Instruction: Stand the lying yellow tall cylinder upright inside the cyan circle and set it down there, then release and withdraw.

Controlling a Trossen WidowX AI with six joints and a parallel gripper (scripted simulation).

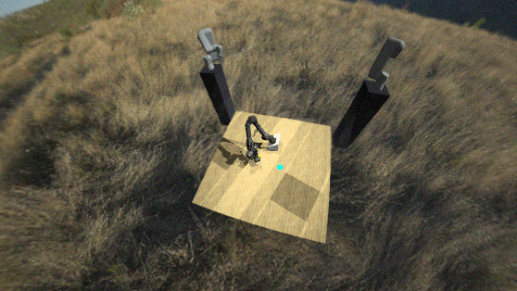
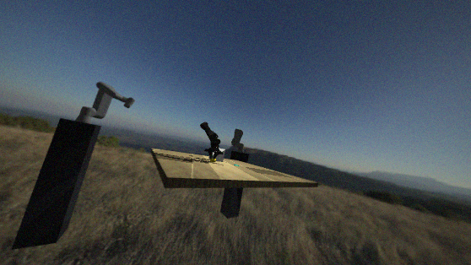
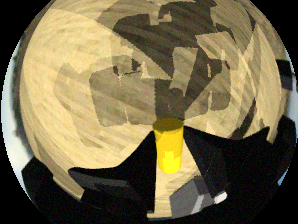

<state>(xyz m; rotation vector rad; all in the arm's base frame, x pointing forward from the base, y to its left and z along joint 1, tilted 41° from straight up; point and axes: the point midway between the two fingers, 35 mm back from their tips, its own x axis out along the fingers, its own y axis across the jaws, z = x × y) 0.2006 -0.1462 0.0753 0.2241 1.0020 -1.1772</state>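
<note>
My gripper tip is now 280 mm to the right of the cyan circle, 50 mm short of it and 20 mm above it. From my gripper tip the other things lie so: yellow tall cylinder 20 mm to the left, 10 mm behind.
</note>
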